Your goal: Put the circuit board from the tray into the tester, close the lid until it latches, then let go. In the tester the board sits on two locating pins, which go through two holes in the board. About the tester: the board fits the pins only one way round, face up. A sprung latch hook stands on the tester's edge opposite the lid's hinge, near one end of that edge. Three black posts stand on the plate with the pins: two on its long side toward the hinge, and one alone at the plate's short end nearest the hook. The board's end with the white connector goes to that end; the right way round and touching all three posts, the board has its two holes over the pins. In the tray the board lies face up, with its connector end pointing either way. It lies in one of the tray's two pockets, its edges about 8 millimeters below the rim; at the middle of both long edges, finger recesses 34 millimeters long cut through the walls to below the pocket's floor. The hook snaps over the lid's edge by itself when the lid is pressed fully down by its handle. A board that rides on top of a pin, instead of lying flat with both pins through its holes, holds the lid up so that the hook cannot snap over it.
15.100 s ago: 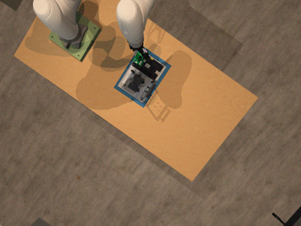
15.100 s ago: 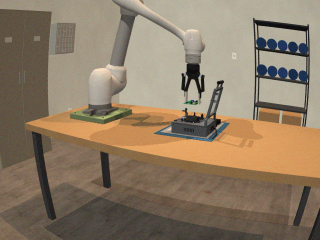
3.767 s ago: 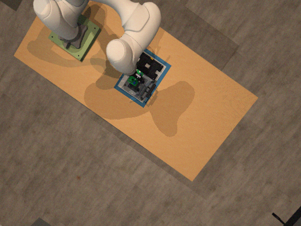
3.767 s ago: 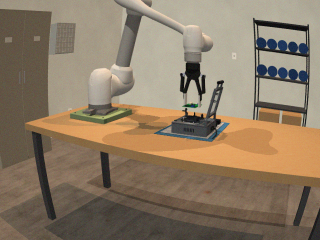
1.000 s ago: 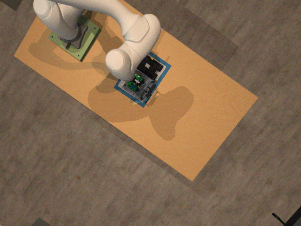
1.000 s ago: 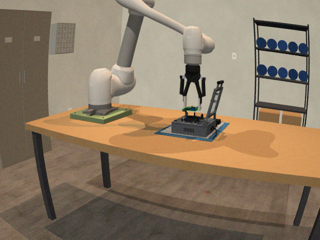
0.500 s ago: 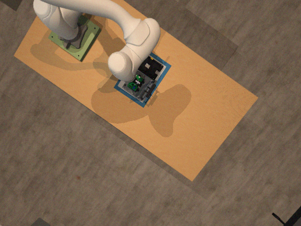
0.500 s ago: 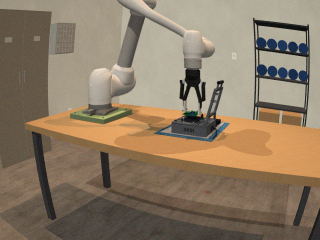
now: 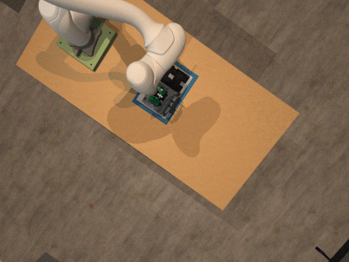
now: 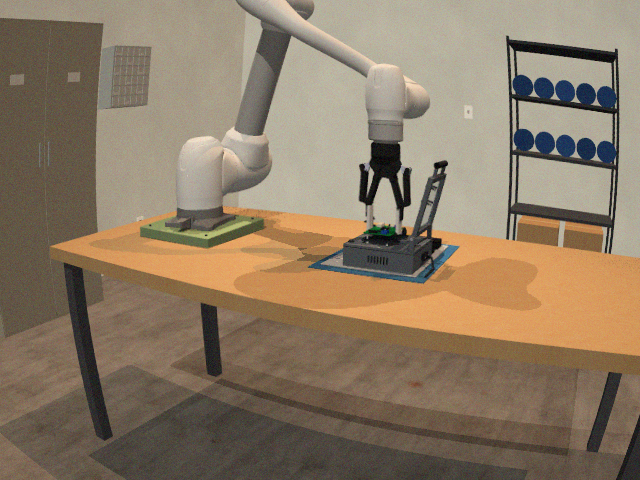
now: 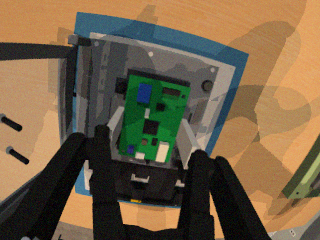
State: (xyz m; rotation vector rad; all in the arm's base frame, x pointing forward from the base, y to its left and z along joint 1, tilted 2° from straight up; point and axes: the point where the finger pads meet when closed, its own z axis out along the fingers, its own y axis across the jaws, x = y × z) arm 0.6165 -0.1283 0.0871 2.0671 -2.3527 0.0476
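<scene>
Now: hand 2 cm above the green circuit board. The rest, counted from my hand: lid: 12 cm ahead, 2 cm to the right, 8 cm above; latch hook: 5 cm behind, 7 cm to the left, 2 cm below; grey tester: 4 cm ahead, 3 cm to the left, 1 cm above.
</scene>
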